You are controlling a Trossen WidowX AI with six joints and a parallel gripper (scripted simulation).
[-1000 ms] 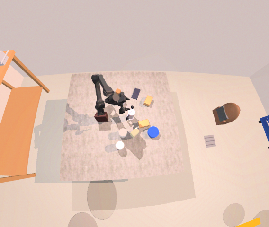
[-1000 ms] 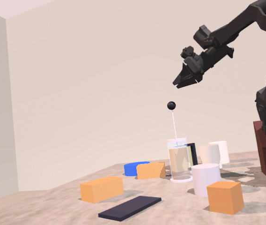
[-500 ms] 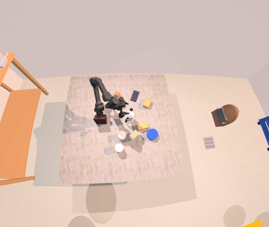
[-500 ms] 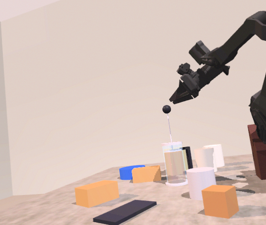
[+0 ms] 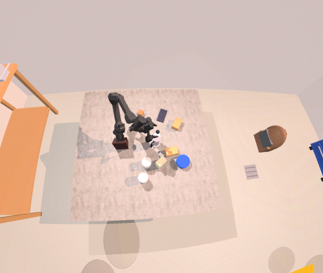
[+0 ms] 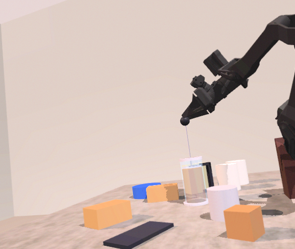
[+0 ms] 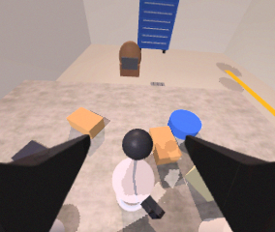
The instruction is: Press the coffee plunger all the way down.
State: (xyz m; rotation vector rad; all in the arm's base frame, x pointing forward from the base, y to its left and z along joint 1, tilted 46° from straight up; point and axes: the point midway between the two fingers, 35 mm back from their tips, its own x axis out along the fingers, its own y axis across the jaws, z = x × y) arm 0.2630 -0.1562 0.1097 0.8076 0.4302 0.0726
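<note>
Now: the coffee press 14 cm below my gripper tip, 1 cm to the right of it and 1 cm behind it. Round my gripper tip: blue disc: 25 cm below, 23 cm to the right, 20 cm ahead; then grey cylinder: 24 cm below, 19 cm to the left, 7 cm behind; then cream block: 22 cm below, 20 cm to the right.
</note>
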